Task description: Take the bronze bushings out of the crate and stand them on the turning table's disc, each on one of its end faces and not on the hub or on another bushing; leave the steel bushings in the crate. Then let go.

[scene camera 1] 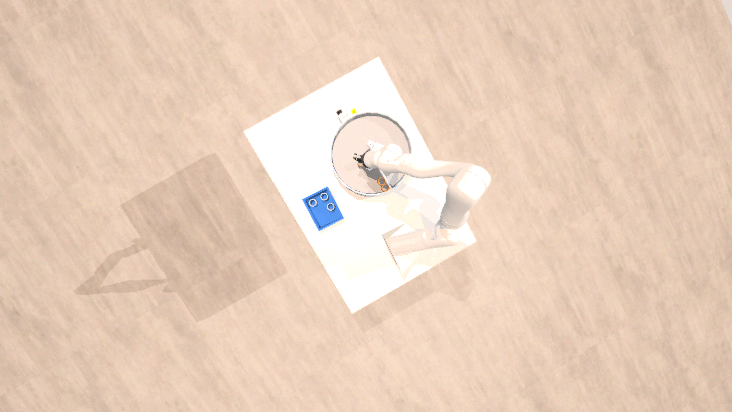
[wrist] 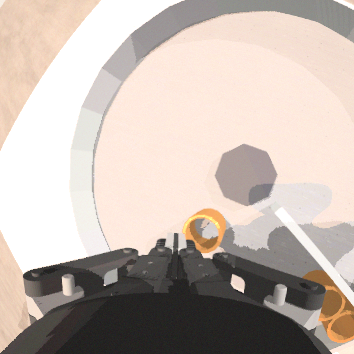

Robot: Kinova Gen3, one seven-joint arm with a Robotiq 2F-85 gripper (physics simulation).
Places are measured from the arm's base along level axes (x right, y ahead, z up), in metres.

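Pixels of known places: gripper, fingertip midpoint: [scene camera 1: 359, 160] [wrist: 175, 244]; arm's base, origin of the base link: [scene camera 1: 396, 245].
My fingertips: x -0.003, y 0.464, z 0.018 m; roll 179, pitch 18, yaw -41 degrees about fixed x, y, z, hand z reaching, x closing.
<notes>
Ahead of a thing's pixels: the offset from my fingertips to its top centre. "*": to the spot under its first point.
A bronze bushing [scene camera 1: 360, 165] [wrist: 209, 212] stands on end on the turning table's disc {dx +0.074, dy +0.012, dz -0.073 m} [scene camera 1: 350, 135] [wrist: 165, 125], in the wrist view just right of the fingertips. Two more bronze bushings stand close together near the disc's edge, one {dx +0.066, dy -0.136, dz -0.043 m} [scene camera 1: 378, 180] [wrist: 315, 277] beside the other {dx +0.069, dy -0.174, dz -0.043 m} [scene camera 1: 384, 191] [wrist: 342, 341]. My gripper [scene camera 1: 356, 157] [wrist: 175, 244] is shut and empty over the disc, to one side of the dark hub {dx +0.074, dy +0.012, dz -0.073 m} [wrist: 245, 175]. The blue crate {dx -0.269, dy -0.145, dz -0.084 m} [scene camera 1: 311, 214] holds three steel bushings {dx -0.306, dy -0.094, dz -0.091 m} [scene camera 1: 309, 203] {dx -0.238, dy -0.089, dz -0.091 m} [scene camera 1: 327, 196] {dx -0.229, dy -0.152, dz -0.091 m} [scene camera 1: 330, 210]; no bronze shows in it.
A raised grey rim {* dx -0.111, dy +0.095, dz -0.059 m} [scene camera 1: 331, 153] [wrist: 81, 165] rings the disc. A white bar {* dx +0.085, dy -0.082, dz -0.041 m} [wrist: 315, 250] reaches from near the hub towards the edge, passing by the paired bushings. A small black block {* dx +0.014, dy +0.280, dz -0.110 m} [scene camera 1: 339, 112] and a yellow block {* dx +0.079, dy +0.247, dz -0.075 m} [scene camera 1: 353, 111] sit outside the rim. The arm covers part of the disc.
</notes>
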